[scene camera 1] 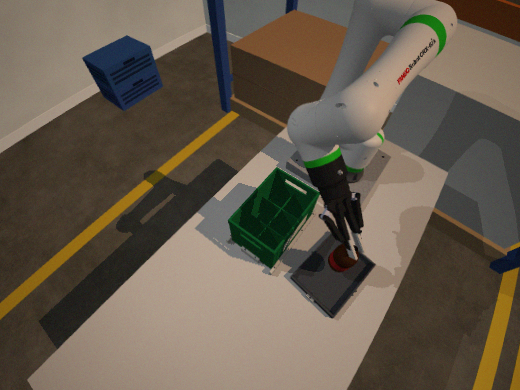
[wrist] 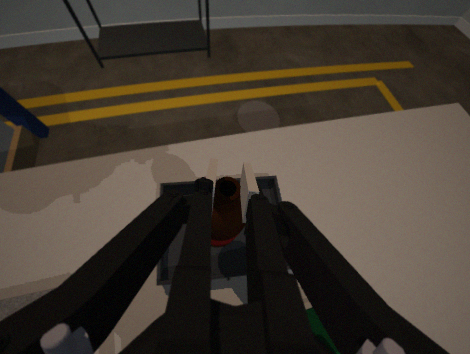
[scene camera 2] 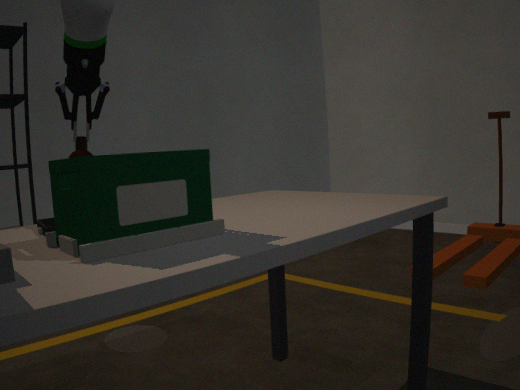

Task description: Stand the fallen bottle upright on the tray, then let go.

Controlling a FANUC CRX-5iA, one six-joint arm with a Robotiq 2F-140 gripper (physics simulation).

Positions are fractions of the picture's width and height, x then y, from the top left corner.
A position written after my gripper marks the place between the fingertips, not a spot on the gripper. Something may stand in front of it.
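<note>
There is a brown bottle (wrist: 0.48,0.63) that I can see. My gripper is visible too, at (scene camera 1: 0.69,0.65), and I also find the gripper in the wrist view (wrist: 0.49,0.49) and again in scene camera 2 (scene camera 2: 0.16,0.36).
</note>
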